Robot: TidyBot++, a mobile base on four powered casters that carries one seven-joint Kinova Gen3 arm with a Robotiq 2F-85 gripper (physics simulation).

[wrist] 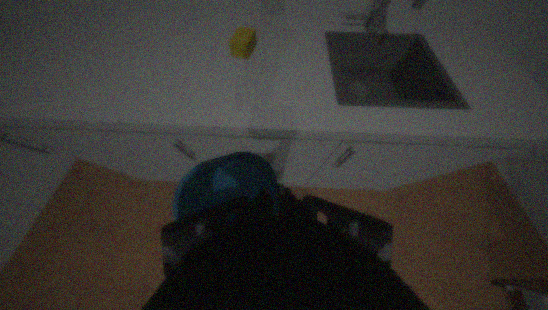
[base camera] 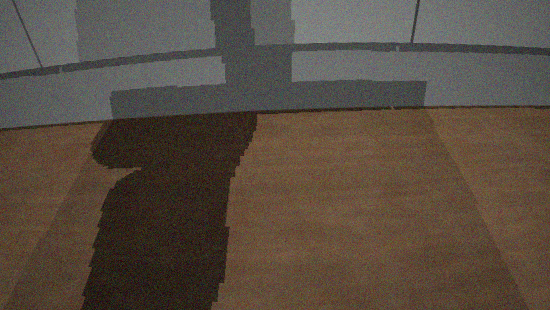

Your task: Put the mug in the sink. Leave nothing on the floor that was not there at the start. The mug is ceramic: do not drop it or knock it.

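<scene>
The blue mug (wrist: 225,181) is at the lower middle of the wrist view, left of my fingertips. My gripper (wrist: 275,191) is shut on the mug near its right side; the dark fingers hide the exact grip and part of the mug. The mug appears in front of the cabinet fronts and the floor, nearer the camera than the counter. The dark square sink (wrist: 367,87) is set in the counter at the upper right of the wrist view. The mug and gripper do not show in the base camera view.
A yellow block-like thing (wrist: 243,43) stands on the pale counter (wrist: 150,75), left of the sink. A tap (wrist: 377,19) is behind the sink. Handles (wrist: 184,149) (wrist: 345,156) stick out below the counter edge. Cabinet fronts (base camera: 350,65) rise beyond the wooden floor (base camera: 350,200), where a dark shadow falls.
</scene>
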